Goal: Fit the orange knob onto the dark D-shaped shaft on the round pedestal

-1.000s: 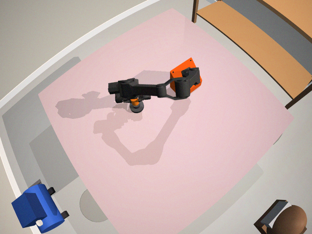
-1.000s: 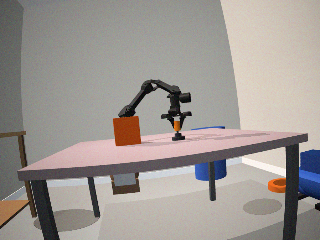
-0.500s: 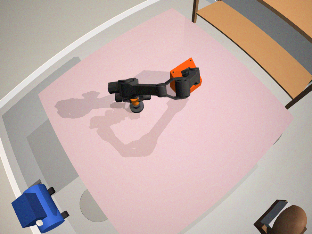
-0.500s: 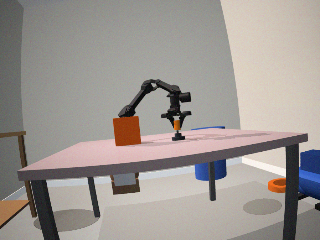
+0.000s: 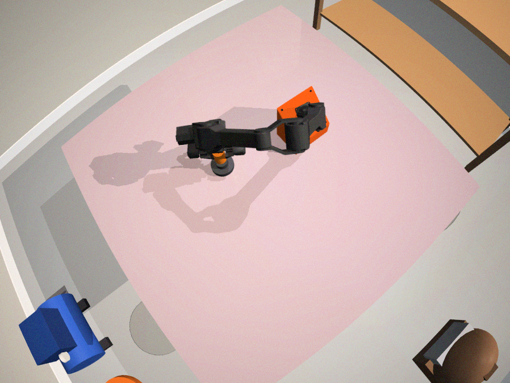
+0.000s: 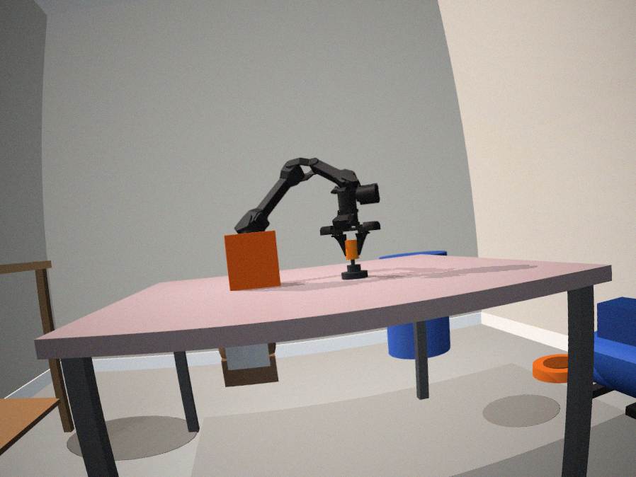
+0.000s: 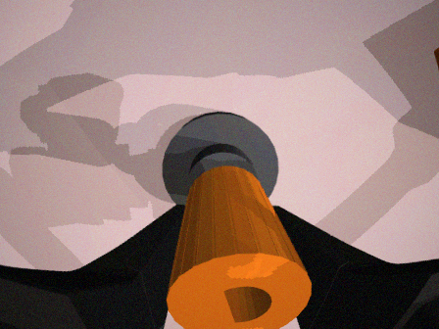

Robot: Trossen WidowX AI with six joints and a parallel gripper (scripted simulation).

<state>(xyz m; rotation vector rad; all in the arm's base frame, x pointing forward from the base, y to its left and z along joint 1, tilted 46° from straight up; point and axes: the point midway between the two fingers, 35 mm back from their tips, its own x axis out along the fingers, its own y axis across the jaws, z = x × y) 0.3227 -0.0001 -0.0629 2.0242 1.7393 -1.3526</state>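
Right now my gripper tip is 2 cm below the orange knob. Round my gripper tip: pedestal: 4 cm below.
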